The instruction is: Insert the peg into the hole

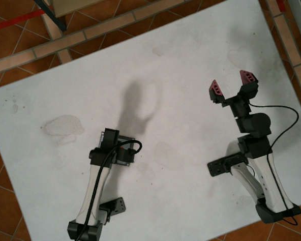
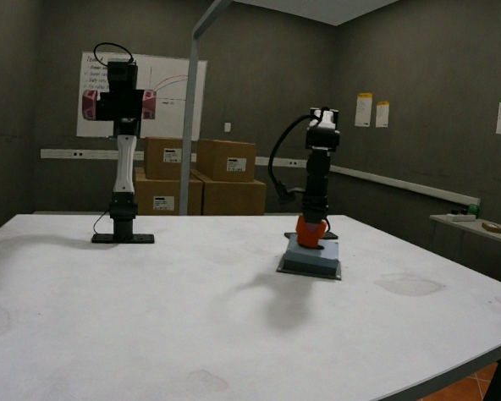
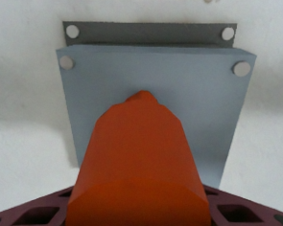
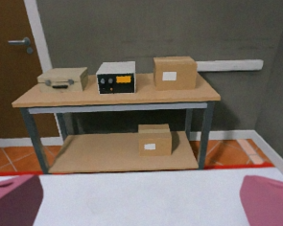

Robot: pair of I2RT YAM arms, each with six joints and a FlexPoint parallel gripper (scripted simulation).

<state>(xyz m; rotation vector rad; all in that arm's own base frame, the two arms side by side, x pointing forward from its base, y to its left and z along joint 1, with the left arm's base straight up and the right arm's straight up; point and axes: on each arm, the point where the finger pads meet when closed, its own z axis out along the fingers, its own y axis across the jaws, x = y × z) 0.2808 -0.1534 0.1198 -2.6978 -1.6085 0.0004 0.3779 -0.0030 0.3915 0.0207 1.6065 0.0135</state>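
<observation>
My left gripper is now 20 mm above the orange peg. Round my left hand: grey post (1180 mm behind, 170 mm to the right); blue-grey plate (70 mm below, 10 mm to the left).
</observation>
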